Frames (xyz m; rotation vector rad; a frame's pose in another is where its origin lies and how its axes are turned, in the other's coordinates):
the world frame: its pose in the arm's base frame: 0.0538 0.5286 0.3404 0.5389 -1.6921 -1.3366
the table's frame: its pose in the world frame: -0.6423 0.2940 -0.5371 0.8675 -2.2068 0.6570
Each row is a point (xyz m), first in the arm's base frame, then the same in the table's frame.
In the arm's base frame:
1: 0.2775 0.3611 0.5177
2: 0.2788 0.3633 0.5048
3: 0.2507 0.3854 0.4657
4: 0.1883 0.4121 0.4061
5: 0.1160 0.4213 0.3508
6: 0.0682 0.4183 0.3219
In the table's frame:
1: -0.1600 -0.6730 -0.3598
2: -0.1513 -0.6751 -0.3501
3: -0.1015 -0.6923 -0.3449
4: -0.0226 -0.7362 -0.3475
5: 0.0455 -0.7968 -0.3550
6: 0.0797 -0.8403 -0.3633

